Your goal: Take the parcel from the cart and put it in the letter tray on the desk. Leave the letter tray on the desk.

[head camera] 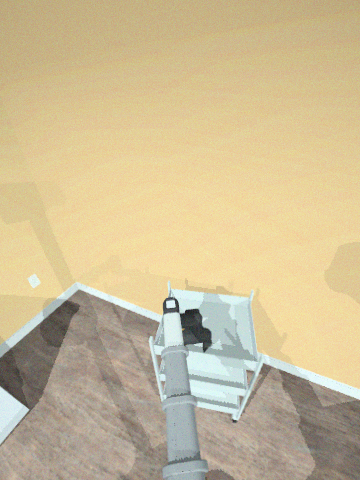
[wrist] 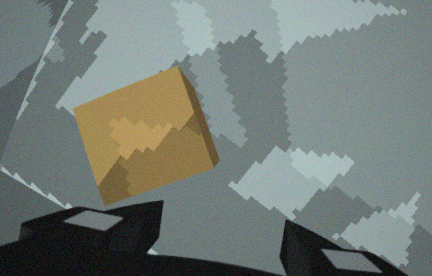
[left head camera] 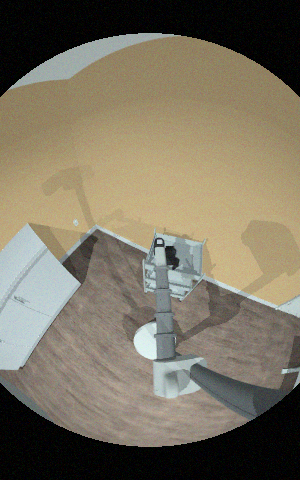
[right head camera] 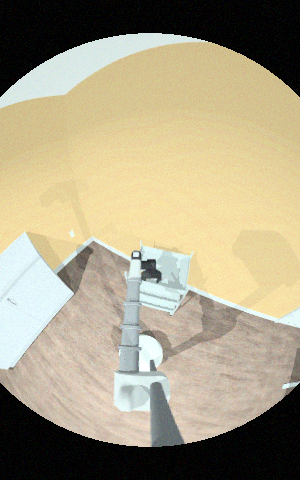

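Pixels of known places: gripper, between the fingertips: (head camera: pixel 194 351) (wrist: pixel 221 229); robot's base, origin of its link: (left head camera: pixel 153 339) (right head camera: pixel 141 352).
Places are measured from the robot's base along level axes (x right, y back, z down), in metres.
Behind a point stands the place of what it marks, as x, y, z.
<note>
The parcel (wrist: pixel 145 135) @[0.047, -0.615, -0.685], an orange-brown box, lies on the top tray of the white cart (head camera: pixel 225 359) @[0.202, -0.485, -0.686] (left head camera: pixel 192 255) @[0.323, -0.677, -0.635] (right head camera: pixel 167 295) @[0.247, -0.551, -0.370] (wrist: pixel 340 100) @[0.152, -0.654, -0.635]. In the wrist view it is left of centre, beyond the left finger and apart from both fingers. My gripper (wrist: pixel 221 229) @[0.088, -0.561, -0.635] is open and empty, its black fingers wide apart at the bottom of the wrist view. In the head views the dark gripper (head camera: pixel 200 341) (left head camera: pixel 172 260) (right head camera: pixel 152 275) is over the left part of the cart's top, and the arm and gripper hide most of the parcel. The letter tray and desk cannot be made out.
My telescoping arm (head camera: pixel 181 430) @[0.000, -0.225, -0.971] (left head camera: pixel 164 300) @[0.005, -0.230, -0.971] (right head camera: pixel 131 310) @[0.003, -0.243, -0.971] reaches to the cart's left side. The cart stands against the yellow wall (head camera: pixel 200 150) @[0.188, -1.037, -1.387] (left head camera: pixel 175 150) @[0.135, -1.068, -1.363] (right head camera: pixel 175 150) @[0.244, -1.004, -1.463]. A white cabinet (left head camera: pixel 30 295) @[-1.141, -0.214, -0.606] (right head camera: pixel 30 305) @[-1.148, -0.203, -0.471] stands at the left. A white round shape (left head camera: pixel 145 341) @[-0.087, 0.008, -0.187] (right head camera: pixel 151 350) @[0.100, -0.033, -0.187] shows beside the arm.
</note>
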